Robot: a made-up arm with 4 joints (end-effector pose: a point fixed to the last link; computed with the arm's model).
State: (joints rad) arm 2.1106 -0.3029 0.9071 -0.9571
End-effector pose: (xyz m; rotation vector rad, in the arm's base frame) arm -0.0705 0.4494 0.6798 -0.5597 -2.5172 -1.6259
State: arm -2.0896 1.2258 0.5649 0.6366
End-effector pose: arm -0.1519 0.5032 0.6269 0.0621 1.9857 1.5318
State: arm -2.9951 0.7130 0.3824 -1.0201
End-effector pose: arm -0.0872 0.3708 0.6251 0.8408 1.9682 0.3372
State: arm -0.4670 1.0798 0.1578 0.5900
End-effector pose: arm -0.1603 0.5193 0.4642 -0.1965 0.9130 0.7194
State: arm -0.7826 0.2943 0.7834 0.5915
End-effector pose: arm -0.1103 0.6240 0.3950 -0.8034 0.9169 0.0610
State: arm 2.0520 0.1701 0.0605 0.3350
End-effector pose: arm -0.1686 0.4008 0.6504 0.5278 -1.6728 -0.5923
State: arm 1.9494 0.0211 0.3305 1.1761
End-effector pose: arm -0.1701 0.3602 0.7683 0.7372 -0.6986 -0.8555
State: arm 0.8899 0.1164 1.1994 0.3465
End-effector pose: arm 0.0487 0.6218 0.5790 -0.6635 -0.6726 -1.0985
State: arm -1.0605 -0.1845 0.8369 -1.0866
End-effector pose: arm -0.2408 0.5124 0.3764 -0.3845 -0.1587 0.5388
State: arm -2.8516 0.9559 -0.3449 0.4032
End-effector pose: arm -0.2418 0.4105 0.5558 -0.3472 -2.5992 -0.4214
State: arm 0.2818 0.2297 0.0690 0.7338
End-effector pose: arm 0.0630 0.4588 0.5046 0.0906 0.4514 -0.3412
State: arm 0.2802 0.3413 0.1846 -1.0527
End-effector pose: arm -0.1124 0.4594 0.3576 0.2307 -1.3242 0.0603
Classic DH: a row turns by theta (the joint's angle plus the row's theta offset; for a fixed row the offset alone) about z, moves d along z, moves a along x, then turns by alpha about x. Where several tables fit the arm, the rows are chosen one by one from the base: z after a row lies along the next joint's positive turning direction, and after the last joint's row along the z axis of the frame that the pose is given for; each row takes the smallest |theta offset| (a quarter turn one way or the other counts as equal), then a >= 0, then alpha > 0; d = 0 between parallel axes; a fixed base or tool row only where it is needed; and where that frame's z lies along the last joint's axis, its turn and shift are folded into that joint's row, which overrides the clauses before.
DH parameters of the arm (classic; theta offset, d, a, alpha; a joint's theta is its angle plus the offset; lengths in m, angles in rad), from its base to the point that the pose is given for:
base (fixed): 0.0509 0.3748 -0.117 1.8476
joint 1: 0 -0.34 0.0473 -1.8476
joint 2: 1.5199 -0.1879 0.195 -1.5708
joint 3: 1.5472 -0.1289 -0.0399 1.732
joint 4: 1.5517 -0.0549 0.0408 -1.7576
tool (fixed): 2.8644 0.1347 0 0

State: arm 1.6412 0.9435 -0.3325 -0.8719
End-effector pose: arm 0.0017 0.3600 0.4411 0.3396 -2.1008 0.5785
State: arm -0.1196 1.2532 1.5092 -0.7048
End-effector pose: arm -0.3880 0.4080 0.3769 -0.4260 -1.3798 1.2908
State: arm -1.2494 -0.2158 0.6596 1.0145
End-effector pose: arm -0.1016 0.5357 0.2161 -1.1805 1.7679 -0.4011
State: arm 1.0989 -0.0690 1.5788 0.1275
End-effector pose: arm 0.1155 0.6156 0.6192 -0.9593 -0.8398 -1.4329
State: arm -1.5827 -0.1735 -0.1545 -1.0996
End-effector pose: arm -0.3069 0.4104 0.4382 -0.0018 0.4018 -0.1963
